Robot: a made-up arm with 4 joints. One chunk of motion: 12 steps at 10 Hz.
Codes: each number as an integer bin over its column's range. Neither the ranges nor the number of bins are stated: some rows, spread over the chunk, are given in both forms.
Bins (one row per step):
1: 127 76 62 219
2: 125 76 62 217
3: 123 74 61 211
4: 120 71 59 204
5: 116 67 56 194
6: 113 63 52 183
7: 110 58 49 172
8: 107 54 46 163
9: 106 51 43 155
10: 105 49 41 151
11: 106 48 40 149
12: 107 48 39 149
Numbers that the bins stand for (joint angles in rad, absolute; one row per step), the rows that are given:
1: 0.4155 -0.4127 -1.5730 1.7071
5: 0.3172 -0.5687 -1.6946 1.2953
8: 0.2367 -0.7940 -1.8974 0.7847
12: 0.2367 -0.8980 -2.0393 0.5541
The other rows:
2: 0.3976 -0.4127 -1.5730 1.6741
3: 0.3798 -0.4473 -1.5933 1.5753
4: 0.3529 -0.4993 -1.6338 1.4600
6: 0.2904 -0.6380 -1.7757 1.1141
7: 0.2635 -0.7247 -1.8365 0.9329
9: 0.2278 -0.8460 -1.9582 0.6529
10: 0.2188 -0.8807 -1.9987 0.5871
11: 0.2278 -0.8980 -2.0190 0.5541

